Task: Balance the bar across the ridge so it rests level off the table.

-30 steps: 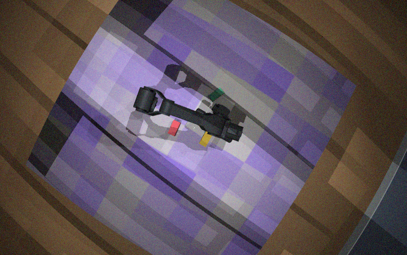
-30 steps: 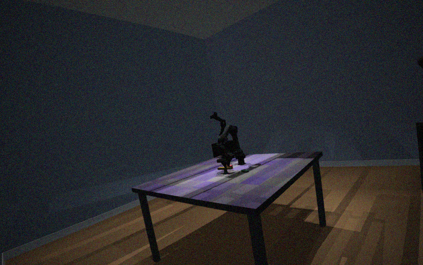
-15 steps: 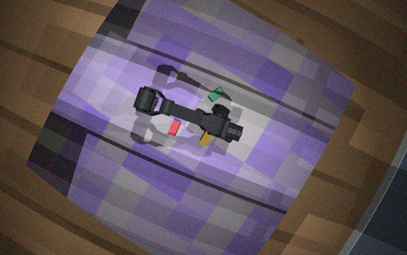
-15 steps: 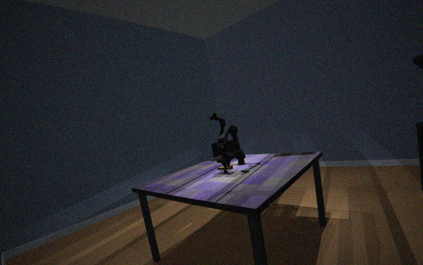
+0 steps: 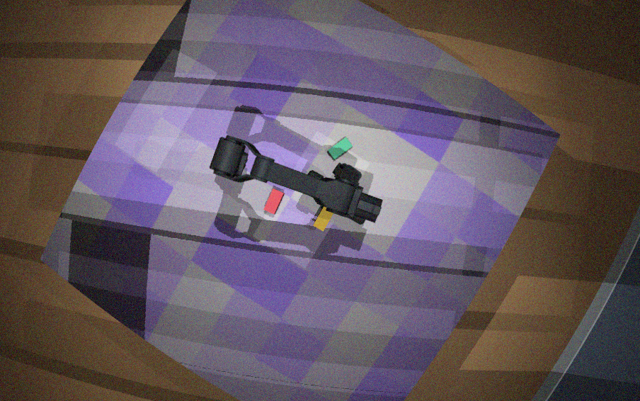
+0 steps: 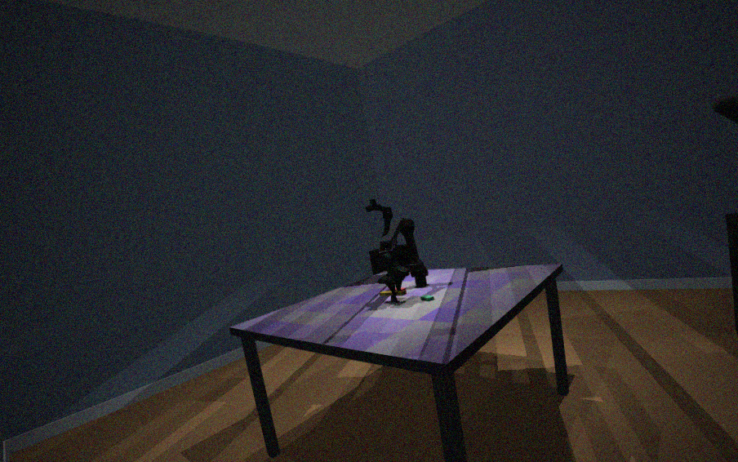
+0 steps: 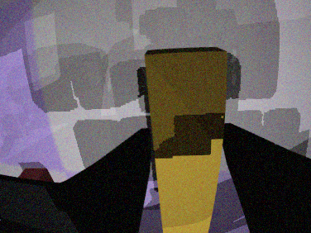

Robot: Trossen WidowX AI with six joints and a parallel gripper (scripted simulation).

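My gripper tip is 30 mm to the left of the yellow bar. Round my gripper tip: red block 140 mm behind, 100 mm to the right, 30 mm below; green block 60 mm behind, 130 mm to the left, 40 mm below.
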